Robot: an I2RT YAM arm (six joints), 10 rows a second.
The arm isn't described. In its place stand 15 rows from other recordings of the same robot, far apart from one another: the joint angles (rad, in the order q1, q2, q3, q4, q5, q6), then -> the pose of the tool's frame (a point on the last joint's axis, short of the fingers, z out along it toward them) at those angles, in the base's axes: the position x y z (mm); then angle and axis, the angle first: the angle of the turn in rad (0 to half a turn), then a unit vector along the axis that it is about.
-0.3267 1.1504 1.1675 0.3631 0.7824 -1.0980 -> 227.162, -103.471, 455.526, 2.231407, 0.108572, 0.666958, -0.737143
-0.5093 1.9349 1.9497 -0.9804 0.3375 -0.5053 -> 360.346, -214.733, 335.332, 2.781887, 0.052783, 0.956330, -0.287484
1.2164 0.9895 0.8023 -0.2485 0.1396 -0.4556 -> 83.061, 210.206, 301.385, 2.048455, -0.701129, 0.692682, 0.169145
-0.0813 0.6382 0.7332 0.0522 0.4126 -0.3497 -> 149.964, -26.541, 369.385, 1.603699, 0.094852, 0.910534, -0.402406
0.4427 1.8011 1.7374 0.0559 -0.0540 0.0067 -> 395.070, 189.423, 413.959, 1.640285, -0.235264, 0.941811, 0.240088
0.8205 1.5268 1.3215 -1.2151 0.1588 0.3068 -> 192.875, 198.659, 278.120, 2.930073, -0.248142, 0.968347, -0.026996
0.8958 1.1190 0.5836 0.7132 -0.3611 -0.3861 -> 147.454, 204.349, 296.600, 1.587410, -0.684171, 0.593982, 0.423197
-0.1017 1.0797 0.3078 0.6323 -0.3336 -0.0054 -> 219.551, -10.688, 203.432, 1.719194, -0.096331, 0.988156, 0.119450
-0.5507 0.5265 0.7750 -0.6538 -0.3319 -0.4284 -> 102.708, -49.457, 322.130, 1.991517, -0.048158, 0.986090, -0.159081
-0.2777 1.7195 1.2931 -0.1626 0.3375 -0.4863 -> 378.032, -120.022, 268.115, 2.370618, -0.012700, 0.942032, -0.335283
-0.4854 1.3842 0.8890 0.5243 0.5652 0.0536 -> 273.365, -165.755, 312.313, 1.775260, 0.478297, 0.762912, -0.434969
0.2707 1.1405 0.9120 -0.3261 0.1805 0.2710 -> 247.208, 61.971, 298.969, 2.122137, 0.050384, 0.996829, 0.061597
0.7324 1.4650 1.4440 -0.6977 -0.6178 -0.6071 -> 221.080, 226.539, 363.039, 2.371483, -0.687369, 0.649679, 0.324718
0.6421 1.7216 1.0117 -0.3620 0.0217 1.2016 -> 270.358, 201.213, 164.097, 2.825149, 0.273545, 0.942353, 0.192728
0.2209 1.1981 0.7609 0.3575 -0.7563 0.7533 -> 258.873, 83.172, 302.047, 2.252263, -0.068691, 0.802704, 0.592409
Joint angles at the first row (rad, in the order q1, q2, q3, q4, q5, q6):
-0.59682 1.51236 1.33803 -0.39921 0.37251 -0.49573
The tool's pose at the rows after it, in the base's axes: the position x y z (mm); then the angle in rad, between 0 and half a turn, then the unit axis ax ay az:
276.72, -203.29, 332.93, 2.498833, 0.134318, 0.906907, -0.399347
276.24, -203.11, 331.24, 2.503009, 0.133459, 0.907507, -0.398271
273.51, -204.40, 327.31, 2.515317, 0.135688, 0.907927, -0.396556
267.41, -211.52, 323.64, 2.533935, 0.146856, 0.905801, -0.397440
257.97, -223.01, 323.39, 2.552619, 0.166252, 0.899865, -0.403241
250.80, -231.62, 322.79, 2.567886, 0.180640, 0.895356, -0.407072
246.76, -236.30, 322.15, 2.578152, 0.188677, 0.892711, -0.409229
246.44, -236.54, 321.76, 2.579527, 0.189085, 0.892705, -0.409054
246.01, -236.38, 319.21, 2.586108, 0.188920, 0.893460, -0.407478
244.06, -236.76, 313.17, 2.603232, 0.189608, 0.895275, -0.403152
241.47, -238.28, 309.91, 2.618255, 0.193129, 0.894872, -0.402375
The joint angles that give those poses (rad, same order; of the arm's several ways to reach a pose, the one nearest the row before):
-0.59682 1.50131 1.32050 -0.40038 0.36259 -0.49992
-0.59721 1.50017 1.31438 -0.39996 0.36221 -0.50107
-0.60483 1.49674 1.29952 -0.39960 0.36221 -0.50145
-0.63229 1.49672 1.28844 -0.39846 0.36145 -0.50145
-0.67580 1.49710 1.28803 -0.39843 0.36258 -0.50146
-0.70859 1.49900 1.28805 -0.39846 0.36336 -0.50145
-0.72652 1.50055 1.28769 -0.39884 0.36526 -0.50145
-0.72767 1.50054 1.28654 -0.39884 0.36526 -0.50145
-0.72805 1.50052 1.27889 -0.39846 0.36641 -0.50145
-0.73262 1.50054 1.26136 -0.39960 0.36717 -0.50145
-0.74062 1.50053 1.25218 -0.40187 0.37176 -0.50144

